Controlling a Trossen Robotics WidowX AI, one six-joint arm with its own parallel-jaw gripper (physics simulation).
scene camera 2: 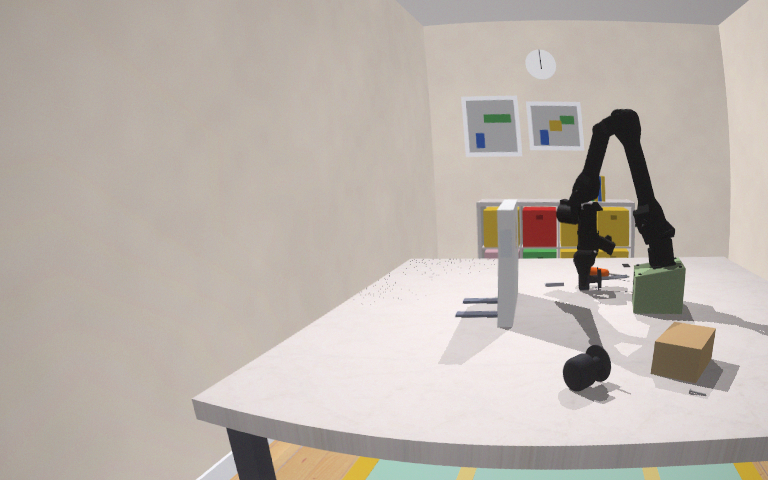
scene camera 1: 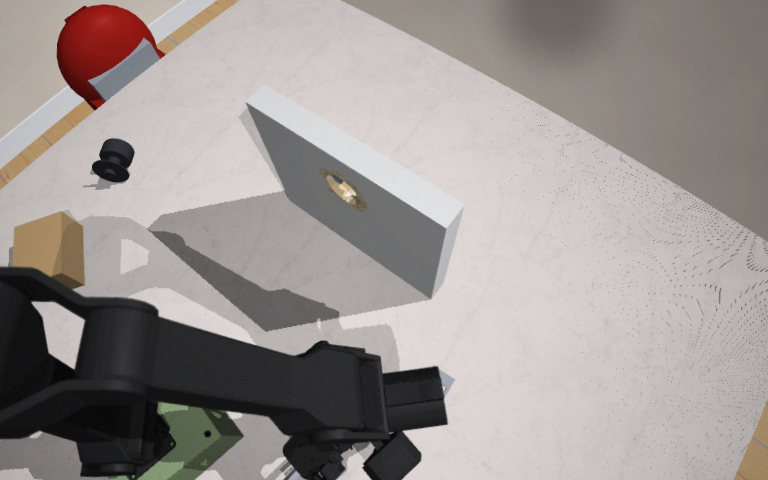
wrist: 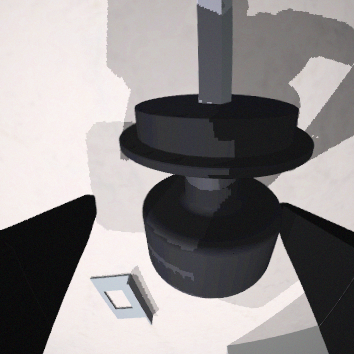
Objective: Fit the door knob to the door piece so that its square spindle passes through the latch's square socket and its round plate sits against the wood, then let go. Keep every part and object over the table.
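Pixels of known places: gripper, between the fingertips: [scene camera 2: 585, 282] [wrist: 188, 208]; arm's base, origin of its link: [scene camera 2: 663, 264] [scene camera 1: 141, 442].
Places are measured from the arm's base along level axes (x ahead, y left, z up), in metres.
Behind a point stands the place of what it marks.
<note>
The black door knob [wrist: 212, 240] @(z -0.049, x 0.207, y -0.153 m) with its round plate and grey square spindle lies on the table in the wrist view, spindle pointing up the picture. My gripper [scene camera 2: 591, 284] @(z -0.083, x 0.217, y -0.158 m) [wrist: 188, 208] @(z -0.083, x 0.217, y -0.158 m) is open, low over the table. In the wrist view the knob's head shows between the fingertips, right beside the right one, with a wider gap to the left one; nothing is held. The arm hides the fingers in scene camera 1. The door piece [scene camera 1: 385, 226] @(z 0.054, x 0.403, y -0.030 m) [scene camera 2: 507, 266] @(z 0.030, x 0.389, y 0.187 m) stands upright. The brass-coloured latch fitting [scene camera 1: 344, 190] @(z 0.053, x 0.403, y 0.048 m) is on its near face; its square socket is unclear.
A second black knob [scene camera 1: 116, 151] @(z -0.051, x 0.207, y 0.475 m) [scene camera 2: 580, 371] @(z -0.061, x 0.203, y 0.521 m) lies near a wooden block [scene camera 1: 36, 243] @(z -0.044, x 0.009, y 0.409 m) [scene camera 2: 679, 359] @(z -0.068, x 0.025, y 0.456 m). A small pale plate [scene camera 2: 553, 284] @(z -0.099, x 0.317, y -0.191 m) [wrist: 110, 282] @(z -0.102, x 0.295, y -0.215 m) with a square hole lies near my gripper. An orange-handled tool [scene camera 2: 600, 272] @(z -0.050, x 0.172, y -0.134 m) is behind it. The arm's green base [scene camera 1: 192, 441] @(z -0.009, x 0.047, y -0.041 m) [scene camera 2: 656, 294] @(z -0.056, x 0.025, y 0.077 m) is on the table.
</note>
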